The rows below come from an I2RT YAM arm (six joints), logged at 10 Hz.
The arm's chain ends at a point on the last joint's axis. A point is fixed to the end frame.
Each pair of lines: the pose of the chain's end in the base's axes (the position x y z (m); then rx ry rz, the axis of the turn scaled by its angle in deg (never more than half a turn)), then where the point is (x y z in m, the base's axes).
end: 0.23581 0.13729 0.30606 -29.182 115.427 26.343
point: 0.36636 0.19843 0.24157
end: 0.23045 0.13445 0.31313 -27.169 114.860 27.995
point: 0.36174 0.19633 0.25088
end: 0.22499 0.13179 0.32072 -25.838 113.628 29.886
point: 0.35694 0.19577 0.26209
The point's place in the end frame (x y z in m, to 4 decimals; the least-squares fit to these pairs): -0.0107 -0.0248 0.1556
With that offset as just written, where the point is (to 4 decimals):
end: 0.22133 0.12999 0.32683 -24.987 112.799 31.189
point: 0.3536 0.1954 0.2706
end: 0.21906 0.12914 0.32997 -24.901 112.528 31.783
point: 0.3512 0.1956 0.2745
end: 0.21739 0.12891 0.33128 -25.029 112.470 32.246
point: 0.3491 0.1963 0.2760
